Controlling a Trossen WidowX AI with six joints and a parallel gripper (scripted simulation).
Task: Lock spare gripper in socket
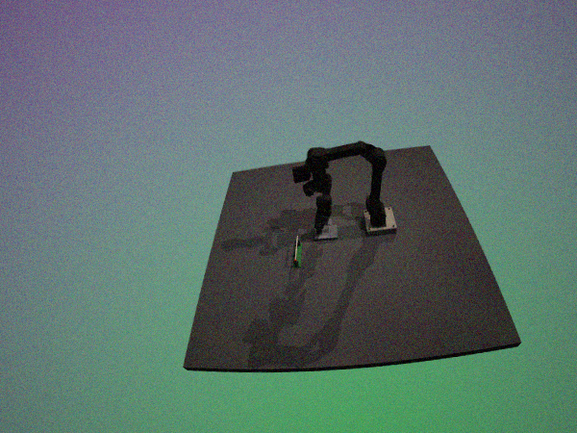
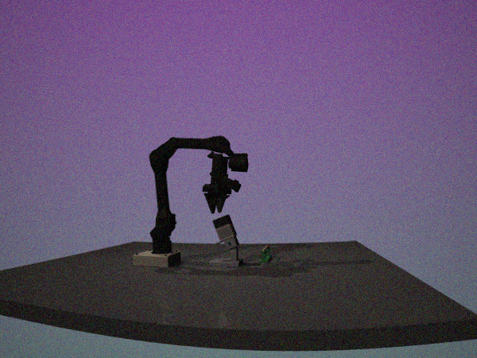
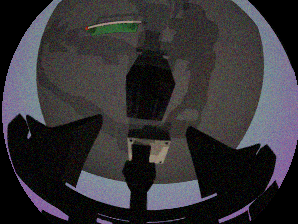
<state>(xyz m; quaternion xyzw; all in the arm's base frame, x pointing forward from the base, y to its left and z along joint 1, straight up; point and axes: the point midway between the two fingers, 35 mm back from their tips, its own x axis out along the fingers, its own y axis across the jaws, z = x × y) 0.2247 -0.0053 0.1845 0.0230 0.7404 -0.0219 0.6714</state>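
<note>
Right now my gripper tip is 17 cm short of the green cradle, 11 cm to the right of it and 17 cm above it. Round my gripper tip: mount 4 cm ahead, 14 cm below; spare gripper 4 cm ahead, 7 cm below.
</note>
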